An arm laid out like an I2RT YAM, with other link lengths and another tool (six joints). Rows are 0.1 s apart.
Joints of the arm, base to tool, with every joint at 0 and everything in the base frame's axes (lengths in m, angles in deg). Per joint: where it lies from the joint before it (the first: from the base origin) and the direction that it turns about. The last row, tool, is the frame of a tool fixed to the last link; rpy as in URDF.
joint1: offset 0 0 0.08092 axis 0 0 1
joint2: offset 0.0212 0.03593 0.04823 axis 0 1 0
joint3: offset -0.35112 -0.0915 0 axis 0 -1 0
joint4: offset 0.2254 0.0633 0.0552 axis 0 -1 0
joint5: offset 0.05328 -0.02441 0.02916 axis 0 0 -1
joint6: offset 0.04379 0 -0.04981 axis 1 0 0
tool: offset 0.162 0.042 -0.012 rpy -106.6 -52.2 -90
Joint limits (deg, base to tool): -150..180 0..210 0..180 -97..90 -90..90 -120..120
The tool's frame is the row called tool.
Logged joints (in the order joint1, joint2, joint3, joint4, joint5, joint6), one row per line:
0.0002, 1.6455, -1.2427, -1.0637, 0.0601, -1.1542
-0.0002, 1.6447, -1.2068, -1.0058, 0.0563, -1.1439
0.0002, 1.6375, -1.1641, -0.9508, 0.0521, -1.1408
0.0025, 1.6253, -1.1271, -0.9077, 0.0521, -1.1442
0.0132, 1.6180, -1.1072, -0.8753, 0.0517, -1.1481
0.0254, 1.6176, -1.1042, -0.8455, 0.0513, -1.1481
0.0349, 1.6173, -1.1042, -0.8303, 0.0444, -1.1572
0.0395, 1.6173, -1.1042, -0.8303, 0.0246, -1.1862
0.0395, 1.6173, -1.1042, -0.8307, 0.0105, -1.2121
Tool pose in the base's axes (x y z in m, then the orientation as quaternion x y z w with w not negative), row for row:
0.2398, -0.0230, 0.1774, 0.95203, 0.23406, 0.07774, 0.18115
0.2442, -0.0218, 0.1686, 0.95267, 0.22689, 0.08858, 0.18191
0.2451, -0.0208, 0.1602, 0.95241, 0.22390, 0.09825, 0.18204
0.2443, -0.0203, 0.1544, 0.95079, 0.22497, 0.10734, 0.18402
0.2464, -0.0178, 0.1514, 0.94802, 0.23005, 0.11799, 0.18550
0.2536, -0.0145, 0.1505, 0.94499, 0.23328, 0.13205, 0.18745
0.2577, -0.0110, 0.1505, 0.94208, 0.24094, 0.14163, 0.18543
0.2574, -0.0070, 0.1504, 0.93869, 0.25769, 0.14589, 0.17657
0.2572, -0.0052, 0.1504, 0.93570, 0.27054, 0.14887, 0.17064
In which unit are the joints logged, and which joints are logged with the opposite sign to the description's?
The joints are logged in radians. Opposite sign: joint3.
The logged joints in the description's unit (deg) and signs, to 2 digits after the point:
0.01, 94.28, 71.20, -60.95, 3.44, -66.13
-0.01, 94.23, 69.14, -57.63, 3.23, -65.54
0.01, 93.82, 66.70, -54.48, 2.99, -65.36
0.14, 93.12, 64.58, -52.01, 2.99, -65.56
0.76, 92.70, 63.44, -50.15, 2.96, -65.78
1.46, 92.68, 63.27, -48.44, 2.94, -65.78
2.00, 92.66, 63.27, -47.57, 2.54, -66.30
2.26, 92.66, 63.27, -47.57, 1.41, -67.96
2.26, 92.66, 63.27, -47.60, 0.60, -69.45

